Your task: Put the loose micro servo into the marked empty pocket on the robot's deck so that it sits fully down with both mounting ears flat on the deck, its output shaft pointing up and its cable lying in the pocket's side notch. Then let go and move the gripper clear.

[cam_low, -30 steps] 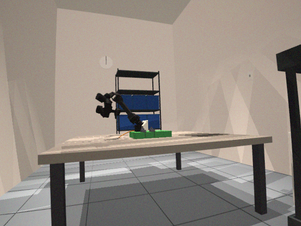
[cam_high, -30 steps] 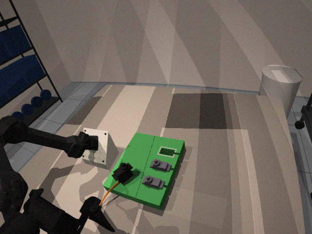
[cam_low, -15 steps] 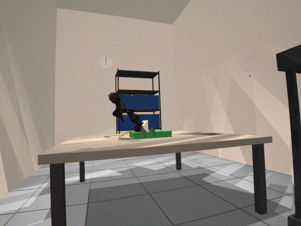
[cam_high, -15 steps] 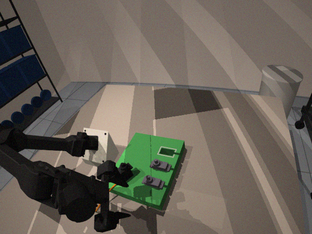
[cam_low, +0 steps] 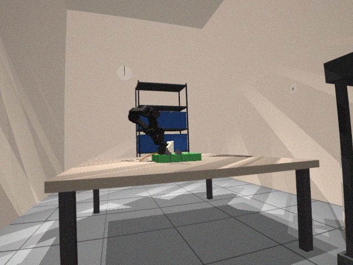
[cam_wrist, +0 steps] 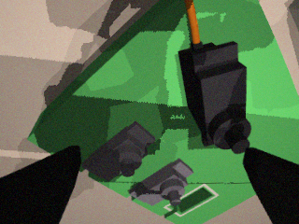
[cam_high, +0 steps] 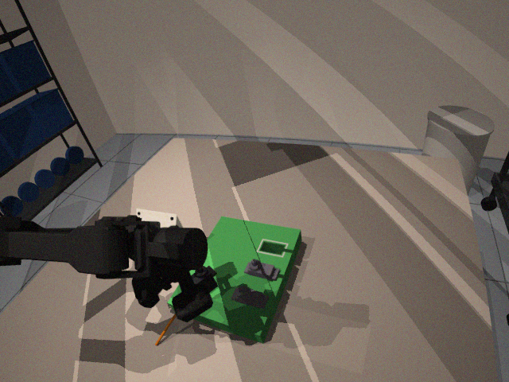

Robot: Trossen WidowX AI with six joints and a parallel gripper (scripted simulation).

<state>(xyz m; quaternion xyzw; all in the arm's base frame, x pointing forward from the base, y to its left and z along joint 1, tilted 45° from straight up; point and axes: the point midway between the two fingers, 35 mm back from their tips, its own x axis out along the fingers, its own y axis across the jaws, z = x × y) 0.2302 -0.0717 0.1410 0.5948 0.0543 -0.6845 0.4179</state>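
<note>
Right now my gripper tip is 120 mm to the right of the green deck, 110 mm above it and 20 mm past it.
</note>
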